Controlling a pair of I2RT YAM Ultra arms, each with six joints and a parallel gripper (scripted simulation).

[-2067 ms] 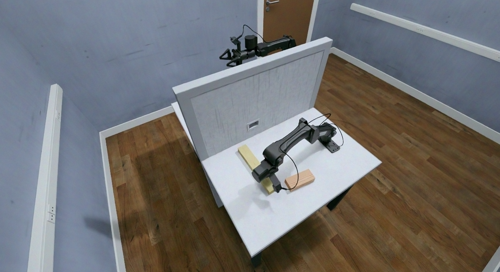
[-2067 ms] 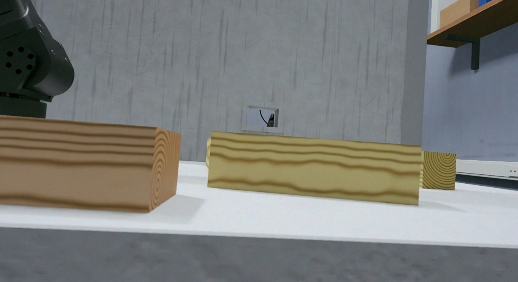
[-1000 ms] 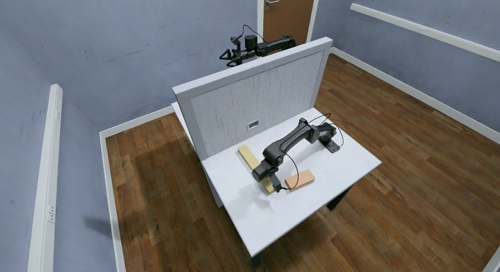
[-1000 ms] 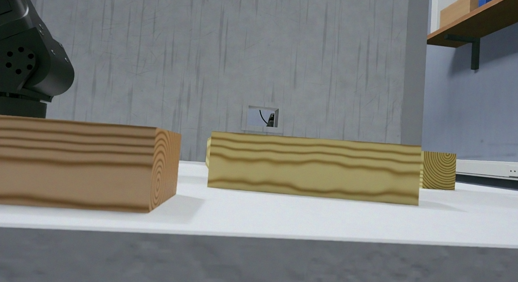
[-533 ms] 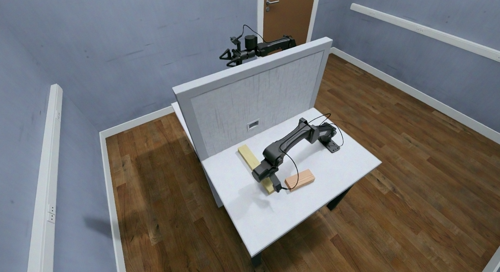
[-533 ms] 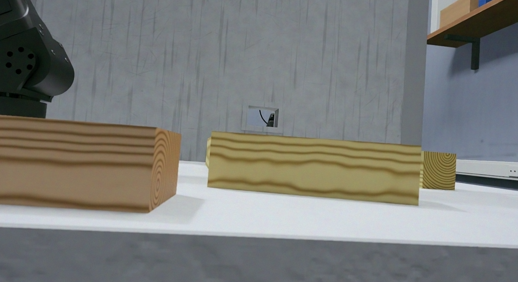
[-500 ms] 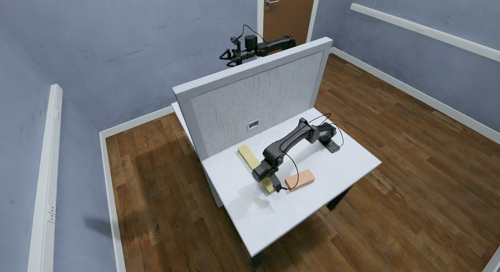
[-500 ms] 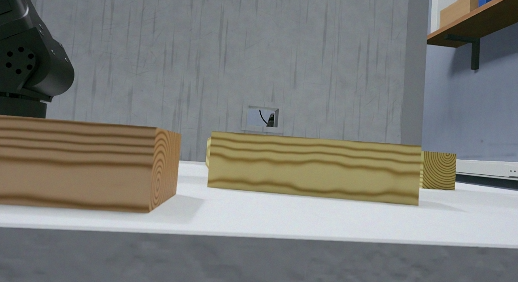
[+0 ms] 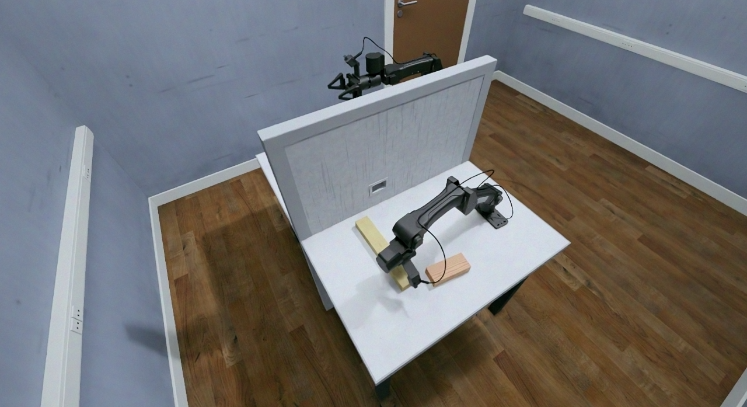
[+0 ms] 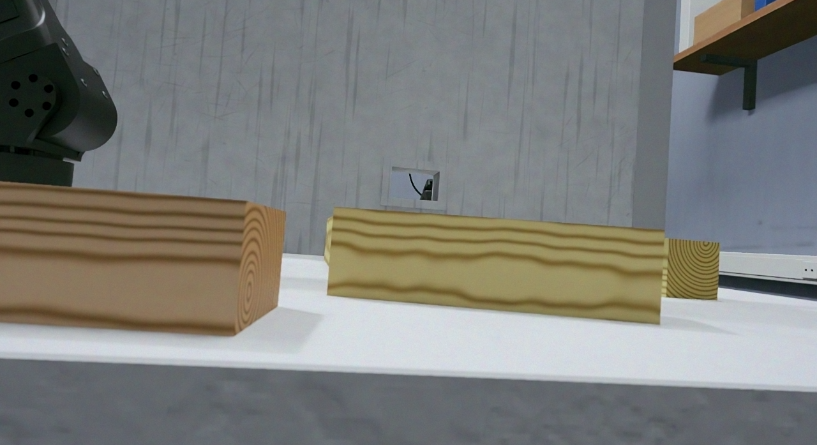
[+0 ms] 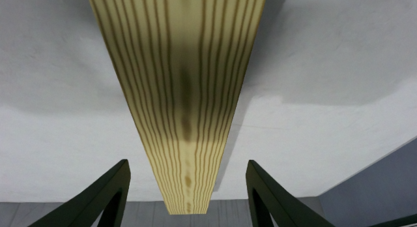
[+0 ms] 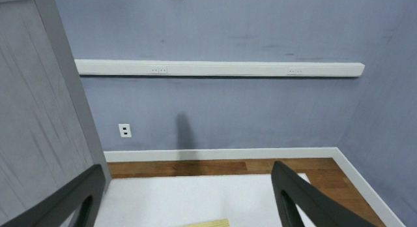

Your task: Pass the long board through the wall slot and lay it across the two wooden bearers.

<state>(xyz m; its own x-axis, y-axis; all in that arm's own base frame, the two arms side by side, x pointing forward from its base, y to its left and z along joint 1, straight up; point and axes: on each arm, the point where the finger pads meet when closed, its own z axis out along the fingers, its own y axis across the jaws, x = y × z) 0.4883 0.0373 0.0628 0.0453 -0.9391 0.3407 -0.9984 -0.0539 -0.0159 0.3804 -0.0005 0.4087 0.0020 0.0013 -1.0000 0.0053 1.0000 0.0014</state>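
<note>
My left hand is 7 cm to the left of the long pale board and 5 cm above it. Round my left hand: brown offcut (16 cm behind, 12 cm to the left, 4 cm below); then pale wooden bearer (54 cm to the right, 4 cm below, 4 cm ahead).
</note>
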